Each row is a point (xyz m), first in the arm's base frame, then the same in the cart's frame.
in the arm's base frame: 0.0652 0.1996 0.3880
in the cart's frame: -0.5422 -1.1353 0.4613
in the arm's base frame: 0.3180 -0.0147 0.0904
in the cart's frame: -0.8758 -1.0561 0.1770
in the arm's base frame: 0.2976 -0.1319 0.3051
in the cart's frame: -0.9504 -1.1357 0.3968
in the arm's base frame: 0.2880 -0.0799 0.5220
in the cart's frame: -0.8830 -1.2816 0.5519
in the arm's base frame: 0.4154 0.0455 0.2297
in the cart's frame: -0.8597 -1.2319 0.2137
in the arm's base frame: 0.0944 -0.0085 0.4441
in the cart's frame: -0.7328 -1.1205 0.5650
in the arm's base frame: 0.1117 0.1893 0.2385
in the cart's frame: -0.5859 -1.0716 0.3248
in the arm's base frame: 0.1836 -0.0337 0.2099
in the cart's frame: -0.8171 -1.0292 0.3459
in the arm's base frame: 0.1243 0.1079 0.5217
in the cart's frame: -0.6399 -1.2293 0.5681
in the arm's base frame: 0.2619 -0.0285 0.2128
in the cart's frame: -0.8505 -1.0880 0.3061
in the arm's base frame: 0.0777 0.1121 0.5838
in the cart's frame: -0.6086 -1.2365 0.6388
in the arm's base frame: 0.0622 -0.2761 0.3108
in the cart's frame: -0.9605 -0.9244 0.5743
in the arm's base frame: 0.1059 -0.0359 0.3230
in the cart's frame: -0.7720 -1.0440 0.4747
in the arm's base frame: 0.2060 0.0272 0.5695
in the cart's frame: -0.7461 -1.2894 0.5924
